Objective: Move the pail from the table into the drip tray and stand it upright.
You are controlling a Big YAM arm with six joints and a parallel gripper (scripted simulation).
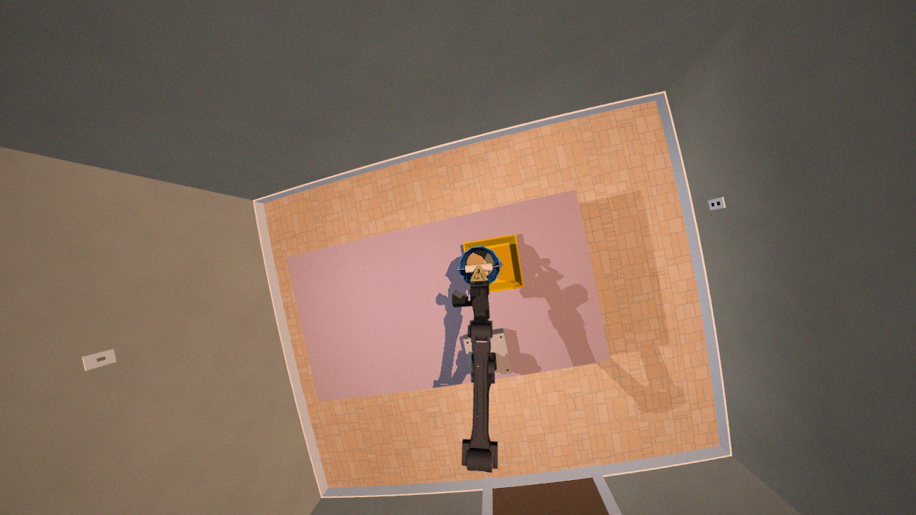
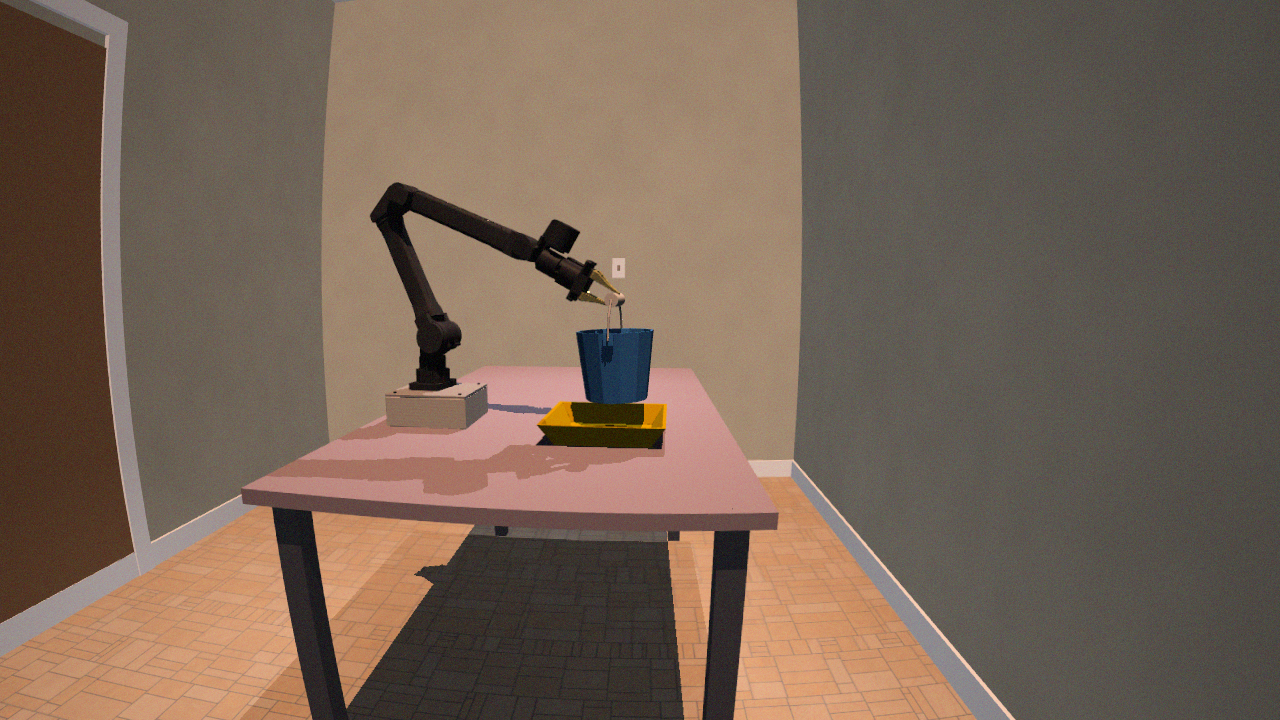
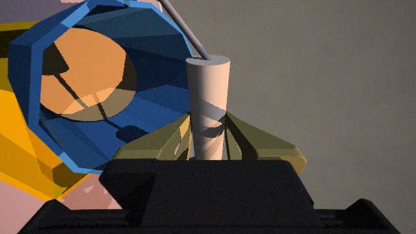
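Now: hand 10 cm above the blue pail and 1 cm short of it. From my hand the other things lie so: yellow drip tray 29 cm below, 6 cm to the right; then pail handle 3 cm below, 1 cm ahead.
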